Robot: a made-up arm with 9 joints. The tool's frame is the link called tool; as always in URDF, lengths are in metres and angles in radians. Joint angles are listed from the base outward. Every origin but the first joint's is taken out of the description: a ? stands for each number. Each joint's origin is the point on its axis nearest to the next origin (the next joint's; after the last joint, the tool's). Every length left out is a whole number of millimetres.
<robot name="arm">
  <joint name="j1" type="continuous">
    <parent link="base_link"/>
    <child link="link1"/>
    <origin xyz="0.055 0 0.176" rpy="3.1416 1.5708 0"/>
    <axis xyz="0 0 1"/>
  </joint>
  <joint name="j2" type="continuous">
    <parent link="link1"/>
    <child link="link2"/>
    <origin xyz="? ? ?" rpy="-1.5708 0 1.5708"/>
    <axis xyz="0 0 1"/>
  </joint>
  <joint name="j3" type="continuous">
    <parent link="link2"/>
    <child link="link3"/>
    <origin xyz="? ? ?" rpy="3.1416 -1.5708 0"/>
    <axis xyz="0 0 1"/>
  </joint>
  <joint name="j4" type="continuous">
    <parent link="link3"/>
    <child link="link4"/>
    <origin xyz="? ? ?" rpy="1.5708 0 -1.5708"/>
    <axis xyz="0 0 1"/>
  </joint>
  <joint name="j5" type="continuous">
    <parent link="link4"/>
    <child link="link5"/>
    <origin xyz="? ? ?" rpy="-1.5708 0 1.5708"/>
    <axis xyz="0 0 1"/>
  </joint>
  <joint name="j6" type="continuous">
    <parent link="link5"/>
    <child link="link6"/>
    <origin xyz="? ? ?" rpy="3.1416 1.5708 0"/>
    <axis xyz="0 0 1"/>
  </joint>
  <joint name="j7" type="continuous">
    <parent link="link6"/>
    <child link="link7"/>
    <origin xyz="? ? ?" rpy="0 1.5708 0"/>
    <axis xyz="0 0 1"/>
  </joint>
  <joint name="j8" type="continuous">
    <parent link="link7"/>
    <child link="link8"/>
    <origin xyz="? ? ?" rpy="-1.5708 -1.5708 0"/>
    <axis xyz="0 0 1"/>
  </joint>
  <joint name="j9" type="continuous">
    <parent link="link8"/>
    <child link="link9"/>
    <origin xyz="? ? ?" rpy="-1.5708 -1.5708 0"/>
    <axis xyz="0 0 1"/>
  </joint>
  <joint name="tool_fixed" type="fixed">
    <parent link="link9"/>
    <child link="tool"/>
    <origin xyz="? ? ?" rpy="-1.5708 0 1.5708"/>
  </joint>
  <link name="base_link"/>
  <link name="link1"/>
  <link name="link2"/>
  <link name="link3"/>
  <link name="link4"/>
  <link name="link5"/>
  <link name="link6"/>
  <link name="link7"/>
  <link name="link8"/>
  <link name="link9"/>
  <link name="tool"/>
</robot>
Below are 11 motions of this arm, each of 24 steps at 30 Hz.
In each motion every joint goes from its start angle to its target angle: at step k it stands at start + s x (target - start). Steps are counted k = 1, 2, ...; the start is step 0. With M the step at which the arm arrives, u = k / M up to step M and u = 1 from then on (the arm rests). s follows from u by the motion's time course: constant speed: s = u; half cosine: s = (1 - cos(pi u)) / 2; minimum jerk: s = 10 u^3 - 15 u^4 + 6 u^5.
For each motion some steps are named. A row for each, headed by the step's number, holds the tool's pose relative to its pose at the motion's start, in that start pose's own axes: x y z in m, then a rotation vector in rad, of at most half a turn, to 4 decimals.
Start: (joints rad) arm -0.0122 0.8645 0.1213 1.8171 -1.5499 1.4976 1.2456 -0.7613 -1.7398
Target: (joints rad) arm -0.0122 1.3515 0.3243 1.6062 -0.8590 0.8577 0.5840 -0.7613 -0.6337
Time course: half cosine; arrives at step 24
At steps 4, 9, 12, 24:
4: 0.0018 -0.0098 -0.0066 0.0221 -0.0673 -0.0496
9: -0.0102 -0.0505 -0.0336 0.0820 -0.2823 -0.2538
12: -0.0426 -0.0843 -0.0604 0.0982 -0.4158 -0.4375
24: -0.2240 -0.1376 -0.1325 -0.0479 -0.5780 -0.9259

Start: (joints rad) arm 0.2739 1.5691 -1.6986 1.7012 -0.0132 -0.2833 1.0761 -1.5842 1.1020
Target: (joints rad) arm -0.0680 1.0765 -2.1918 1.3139 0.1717 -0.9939 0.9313 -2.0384 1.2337
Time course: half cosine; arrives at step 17
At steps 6, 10, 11, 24:
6: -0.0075 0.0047 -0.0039 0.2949 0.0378 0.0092
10: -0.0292 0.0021 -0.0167 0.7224 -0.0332 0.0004
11: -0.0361 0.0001 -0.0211 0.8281 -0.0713 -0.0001
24: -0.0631 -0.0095 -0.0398 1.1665 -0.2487 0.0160

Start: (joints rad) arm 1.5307 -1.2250 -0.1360 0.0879 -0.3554 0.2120 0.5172 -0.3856 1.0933
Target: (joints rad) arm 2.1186 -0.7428 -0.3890 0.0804 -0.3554 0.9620 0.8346 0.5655 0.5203
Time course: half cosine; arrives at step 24
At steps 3, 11, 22, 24:
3: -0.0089 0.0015 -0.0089 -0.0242 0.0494 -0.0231
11: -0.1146 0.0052 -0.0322 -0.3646 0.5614 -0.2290
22: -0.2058 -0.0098 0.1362 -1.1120 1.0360 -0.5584
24: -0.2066 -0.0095 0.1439 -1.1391 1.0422 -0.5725

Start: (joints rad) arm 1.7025 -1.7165 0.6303 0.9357 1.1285 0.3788 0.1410 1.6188 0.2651
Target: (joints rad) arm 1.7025 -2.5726 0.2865 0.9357 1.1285 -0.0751 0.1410 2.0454 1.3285
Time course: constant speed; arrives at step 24
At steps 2, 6, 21, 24:
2: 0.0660 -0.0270 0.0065 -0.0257 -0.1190 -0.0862
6: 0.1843 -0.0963 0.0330 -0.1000 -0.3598 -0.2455
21: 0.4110 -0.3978 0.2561 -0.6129 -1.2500 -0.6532
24: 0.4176 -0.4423 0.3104 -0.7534 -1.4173 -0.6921

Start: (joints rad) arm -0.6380 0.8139 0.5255 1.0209 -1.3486 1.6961 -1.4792 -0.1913 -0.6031
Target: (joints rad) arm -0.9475 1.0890 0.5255 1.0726 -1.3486 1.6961 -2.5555 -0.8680 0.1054
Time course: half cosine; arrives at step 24
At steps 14, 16, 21, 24:
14: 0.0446 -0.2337 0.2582 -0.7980 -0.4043 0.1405
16: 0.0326 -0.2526 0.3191 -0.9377 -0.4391 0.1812
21: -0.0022 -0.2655 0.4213 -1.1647 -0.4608 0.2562
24: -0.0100 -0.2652 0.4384 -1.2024 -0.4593 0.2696

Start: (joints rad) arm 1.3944 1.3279 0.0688 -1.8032 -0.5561 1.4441 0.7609 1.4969 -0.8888
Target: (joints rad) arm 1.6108 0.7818 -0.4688 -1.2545 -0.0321 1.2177 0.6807 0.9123 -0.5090
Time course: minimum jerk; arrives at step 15
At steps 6, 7, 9, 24:
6: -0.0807 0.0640 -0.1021 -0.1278 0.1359 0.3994
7: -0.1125 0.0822 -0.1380 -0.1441 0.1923 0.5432
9: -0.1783 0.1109 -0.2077 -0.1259 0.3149 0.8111
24: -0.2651 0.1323 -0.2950 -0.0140 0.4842 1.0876

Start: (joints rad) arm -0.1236 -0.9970 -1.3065 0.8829 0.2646 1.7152 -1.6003 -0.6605 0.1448
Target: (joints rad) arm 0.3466 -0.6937 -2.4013 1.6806 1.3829 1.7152 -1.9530 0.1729 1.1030
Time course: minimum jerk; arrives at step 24
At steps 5, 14, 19, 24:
5: -0.0059 0.0860 -0.0331 0.1022 -0.0029 -0.0394
14: -0.0950 0.8480 0.1178 0.8389 0.1324 -0.2612
19: -0.1627 1.0366 0.4251 1.1099 0.1859 -0.1935
24: -0.1809 1.0521 0.5040 1.1707 0.1848 -0.1624

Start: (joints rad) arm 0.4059 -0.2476 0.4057 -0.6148 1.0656 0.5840 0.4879 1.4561 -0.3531
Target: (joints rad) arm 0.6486 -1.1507 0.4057 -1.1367 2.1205 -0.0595 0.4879 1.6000 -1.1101
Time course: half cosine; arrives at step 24
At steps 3, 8, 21, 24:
3: 0.0186 -0.0062 0.0288 0.0249 -0.0264 -0.0159
8: 0.0885 -0.0486 0.1955 0.1476 -0.1848 -0.0678
21: -0.0373 -0.1864 0.5990 0.1851 -0.7575 0.0710
24: -0.0516 -0.1915 0.6066 0.1665 -0.7848 0.0832

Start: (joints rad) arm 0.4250 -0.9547 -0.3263 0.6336 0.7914 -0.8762 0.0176 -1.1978 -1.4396
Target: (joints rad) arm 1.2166 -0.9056 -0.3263 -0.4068 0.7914 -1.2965 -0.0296 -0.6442 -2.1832
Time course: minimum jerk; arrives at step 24
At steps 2, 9, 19, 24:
2: -0.0012 -0.0022 0.0003 0.0014 0.0005 -0.0079
9: -0.0931 -0.1045 0.0168 0.0948 0.0122 -0.4102
19: -0.4304 -0.1912 0.1016 0.3109 -0.1514 -1.1575
24: -0.4650 -0.1867 0.1146 0.3170 -0.1798 -1.2074

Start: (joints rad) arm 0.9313 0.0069 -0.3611 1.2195 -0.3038 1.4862 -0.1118 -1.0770 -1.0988
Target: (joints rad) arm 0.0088 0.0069 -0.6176 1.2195 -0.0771 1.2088 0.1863 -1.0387 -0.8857
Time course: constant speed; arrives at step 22
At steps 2, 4, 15, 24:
2: 0.0125 0.0182 -0.0078 0.0403 -0.0072 0.0516
4: 0.0215 0.0366 -0.0150 0.0815 -0.0108 0.0996
15: 0.0182 0.1233 -0.0407 0.3034 0.0306 0.3018
24: -0.0135 0.1508 -0.0415 0.4191 0.1029 0.3829

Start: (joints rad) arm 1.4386 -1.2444 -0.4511 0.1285 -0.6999 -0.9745 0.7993 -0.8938 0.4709
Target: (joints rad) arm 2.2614 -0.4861 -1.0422 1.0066 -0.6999 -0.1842 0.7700 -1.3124 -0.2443
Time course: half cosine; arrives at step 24
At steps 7, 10, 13, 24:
7: -0.0431 0.0322 -0.0414 0.0608 0.2742 0.0760
10: -0.0773 0.0572 -0.0531 0.0892 0.5243 0.1763
13: -0.1033 0.0736 -0.0388 0.0793 0.7994 0.3186
24: -0.0758 0.0656 0.0676 -0.1516 1.3478 0.7064

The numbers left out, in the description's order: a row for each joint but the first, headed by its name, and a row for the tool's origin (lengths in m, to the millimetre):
j2: -0.087 0.1 0
j3: 0.135 0.086 0
j4: -0.035 -0.017 0
j5: -0.113 0.121 0
j6: 0.154 -0.082 0
j7: 0.321 -0.021 0
j8: 0.097 0.188 0
j9: -0.115 -0.061 0
tool: 0.213 0.116 0

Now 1 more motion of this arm.
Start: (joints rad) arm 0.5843 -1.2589 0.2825 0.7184 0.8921 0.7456 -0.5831 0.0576 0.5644
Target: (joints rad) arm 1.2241 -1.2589 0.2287 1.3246 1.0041 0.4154 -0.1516 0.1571 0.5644
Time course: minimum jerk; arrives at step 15
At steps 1, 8, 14, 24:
1: -0.0008 0.0002 0.0001 0.0014 0.0003 -0.0029
8: -0.1252 0.0923 0.0315 0.3095 0.0692 -0.5906
14: -0.1690 0.1909 0.0874 0.5684 0.1273 -1.0094
24: -0.1692 0.1915 0.0878 0.5701 0.1277 -1.0118

